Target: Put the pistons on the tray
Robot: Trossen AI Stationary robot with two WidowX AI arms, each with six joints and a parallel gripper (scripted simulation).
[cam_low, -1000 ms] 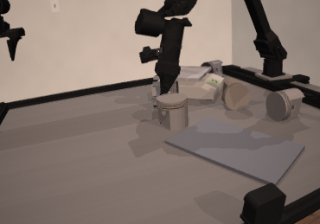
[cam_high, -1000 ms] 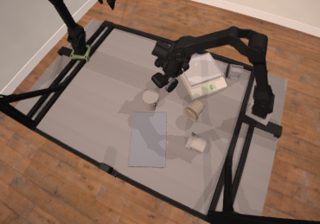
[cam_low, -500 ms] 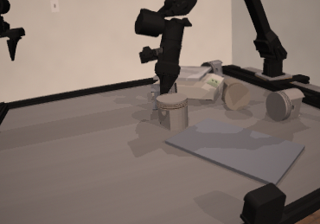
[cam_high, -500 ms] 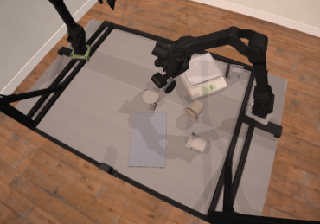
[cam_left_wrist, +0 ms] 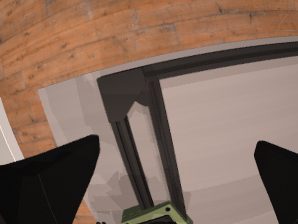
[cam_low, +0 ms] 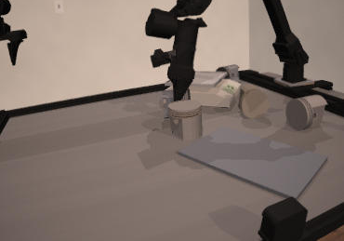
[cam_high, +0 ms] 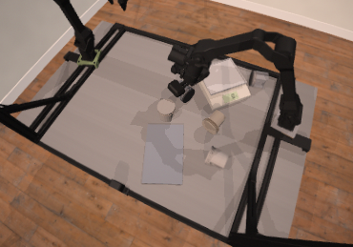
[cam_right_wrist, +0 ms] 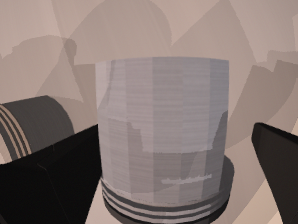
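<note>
My right gripper is now 30 mm above the dark piston and 10 mm past it. The rest, counted from my right hand: weighing scale: 120 mm to the right, 110 mm ahead, 30 mm below; then flat steel tray: 280 mm behind, 70 mm below, 20 mm to the right.
</note>
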